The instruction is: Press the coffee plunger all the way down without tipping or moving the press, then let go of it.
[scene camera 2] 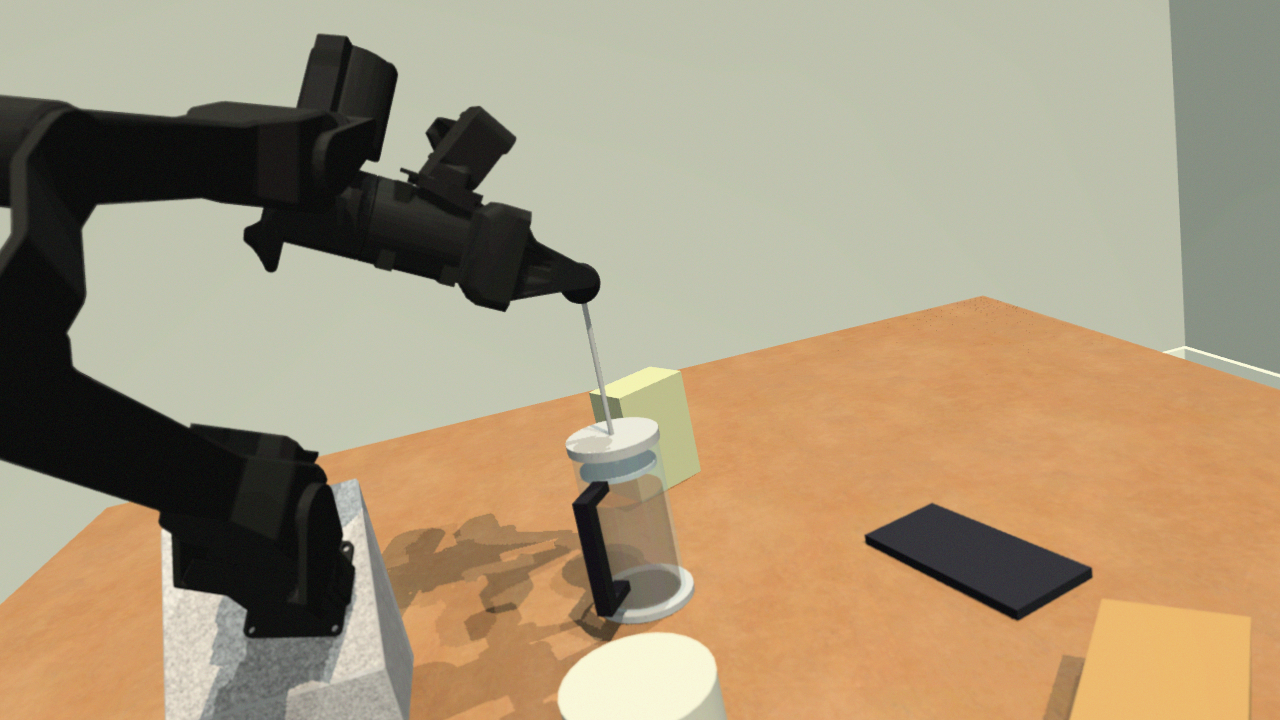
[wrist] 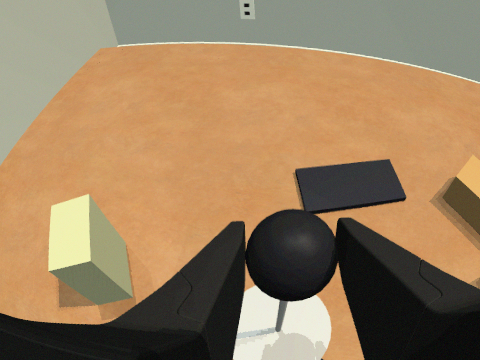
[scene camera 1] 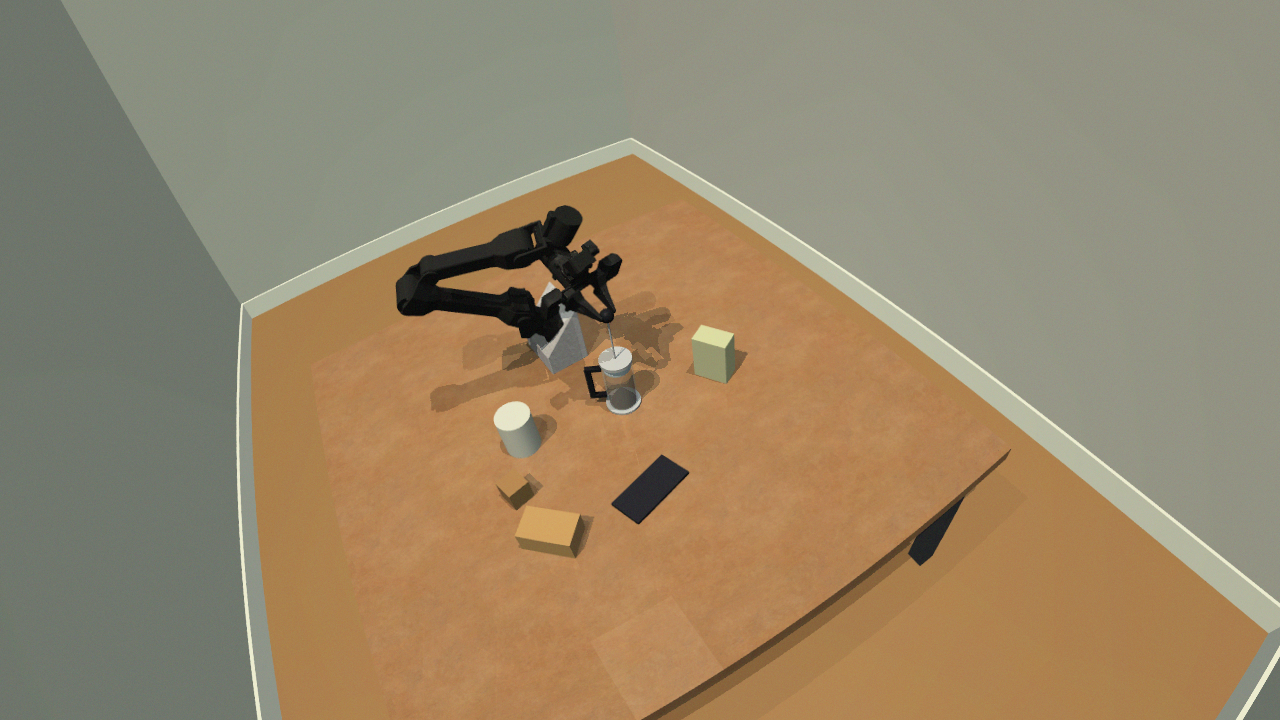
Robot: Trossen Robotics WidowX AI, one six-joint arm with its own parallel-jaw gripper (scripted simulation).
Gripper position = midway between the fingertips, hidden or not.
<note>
In view: my gripper [scene camera 2: 588, 277], a glass coffee press [scene camera 2: 624, 518], a black flat slab [scene camera 2: 1009, 574], a pale yellow box [scene camera 2: 658, 394], a tan box [scene camera 1: 556, 532] and a small brown cube [scene camera 1: 516, 490].
The glass coffee press shows as well in the wrist view [wrist: 291, 255] and in scene camera 1 [scene camera 1: 615, 363]. The pale yellow box also shows in the wrist view [wrist: 85, 251] and in scene camera 1 [scene camera 1: 713, 350]. My gripper shows as well in the wrist view [wrist: 291, 232] and in scene camera 1 [scene camera 1: 608, 316]. Scene camera 2 misses the small brown cube: it is out of frame. The wrist view misses the small brown cube: it is out of frame.
</note>
